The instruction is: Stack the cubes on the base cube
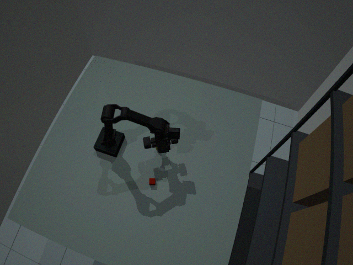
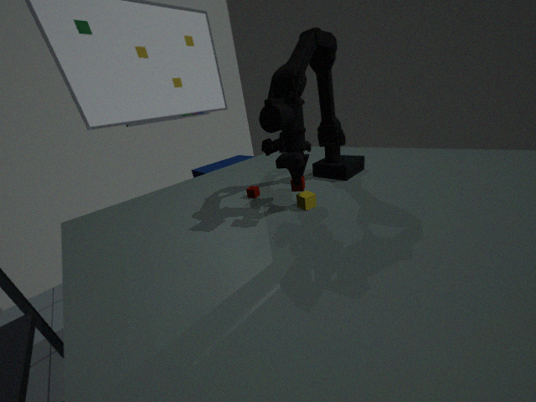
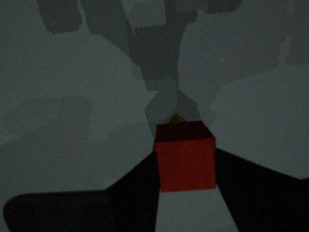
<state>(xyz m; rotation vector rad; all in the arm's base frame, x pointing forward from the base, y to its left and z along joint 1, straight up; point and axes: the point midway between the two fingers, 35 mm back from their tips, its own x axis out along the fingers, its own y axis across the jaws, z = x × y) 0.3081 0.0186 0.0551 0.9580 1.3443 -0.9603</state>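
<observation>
The yellow cube lies 50 mm below my gripper tip, 20 mm to the left of it and 10 mm behind it.
</observation>
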